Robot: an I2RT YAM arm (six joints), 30 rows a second.
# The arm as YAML. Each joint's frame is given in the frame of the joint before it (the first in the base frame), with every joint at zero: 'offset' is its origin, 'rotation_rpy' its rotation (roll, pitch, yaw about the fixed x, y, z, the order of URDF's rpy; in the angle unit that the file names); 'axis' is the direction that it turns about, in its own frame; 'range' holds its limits. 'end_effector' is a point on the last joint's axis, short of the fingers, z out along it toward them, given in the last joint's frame.
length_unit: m
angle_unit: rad
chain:
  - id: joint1
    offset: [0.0, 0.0, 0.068]
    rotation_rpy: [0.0, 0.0, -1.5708]
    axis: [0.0, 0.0, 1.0]
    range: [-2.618, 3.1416]
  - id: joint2
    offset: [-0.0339, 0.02, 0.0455]
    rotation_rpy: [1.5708, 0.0, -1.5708]
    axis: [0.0, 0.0, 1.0]
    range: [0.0, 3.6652]
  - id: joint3
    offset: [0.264, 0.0, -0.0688]
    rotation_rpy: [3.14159, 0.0, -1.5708]
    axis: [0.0, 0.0, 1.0]
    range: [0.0, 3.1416]
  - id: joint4
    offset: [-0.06, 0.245, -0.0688]
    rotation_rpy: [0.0, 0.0, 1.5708]
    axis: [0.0, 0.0, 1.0]
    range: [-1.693, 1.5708]
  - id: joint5
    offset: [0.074, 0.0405, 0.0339]
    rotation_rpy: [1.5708, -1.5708, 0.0]
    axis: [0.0, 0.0, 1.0]
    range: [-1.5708, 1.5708]
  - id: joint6
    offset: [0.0, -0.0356, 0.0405]
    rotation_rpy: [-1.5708, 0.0, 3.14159]
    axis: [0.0, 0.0, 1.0]
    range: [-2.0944, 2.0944]
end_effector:
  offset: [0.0, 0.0, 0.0]
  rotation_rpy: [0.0, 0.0, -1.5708]
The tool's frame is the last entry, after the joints.
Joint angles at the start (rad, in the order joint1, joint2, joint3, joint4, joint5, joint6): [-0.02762 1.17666 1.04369 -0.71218 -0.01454 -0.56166]
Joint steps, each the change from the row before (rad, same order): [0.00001 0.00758 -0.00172 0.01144 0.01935 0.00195]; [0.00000 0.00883 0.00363 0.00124 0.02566 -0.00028]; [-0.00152 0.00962 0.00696 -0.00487 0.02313 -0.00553]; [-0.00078 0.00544 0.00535 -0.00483 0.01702 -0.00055]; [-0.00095 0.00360 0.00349 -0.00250 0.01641 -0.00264]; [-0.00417 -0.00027 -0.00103 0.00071 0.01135 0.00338]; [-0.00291 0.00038 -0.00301 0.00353 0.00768 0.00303]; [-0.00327 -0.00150 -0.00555 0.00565 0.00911 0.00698]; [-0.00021 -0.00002 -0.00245 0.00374 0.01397 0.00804]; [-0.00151 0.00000 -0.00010 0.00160 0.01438 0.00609]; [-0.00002 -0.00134 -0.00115 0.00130 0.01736 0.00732]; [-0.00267 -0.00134 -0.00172 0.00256 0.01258 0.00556]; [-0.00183 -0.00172 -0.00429 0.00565 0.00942 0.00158]
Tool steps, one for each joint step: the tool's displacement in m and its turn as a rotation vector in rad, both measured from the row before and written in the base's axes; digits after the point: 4 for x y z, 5 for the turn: [0.0022 -0.0007 -0.0014 -0.01322 -0.00177 -0.01430]; [0.0019 -0.0010 -0.0007 -0.01926 0.00450 -0.01682]; [0.0017 -0.0012 -0.0003 -0.02080 0.00836 -0.01262]; [0.0009 -0.0008 0.0002 -0.01307 0.00534 -0.01151]; [0.0006 -0.0008 0.0002 -0.01407 0.00325 -0.00965]; [-0.0001 -0.0014 -0.0002 -0.00643 -0.00005 -0.01411]; [0.0001 -0.0010 -0.0008 -0.00388 -0.00031 -0.01020]; [-0.0002 -0.0011 -0.0010 -0.00248 -0.00227 -0.01447]; [0.0001 -0.0006 -0.0005 -0.00547 -0.00207 -0.01537]; [0.0000 -0.0009 0.0001 -0.00703 -0.00203 -0.01548]; [-0.0003 -0.0006 0.0001 -0.00848 -0.00224 -0.01686]; [-0.0003 -0.0011 0.0000 -0.00603 -0.00284 -0.01506]; [-0.0002 -0.0008 -0.0005 -0.00622 -0.00307 -0.00920]
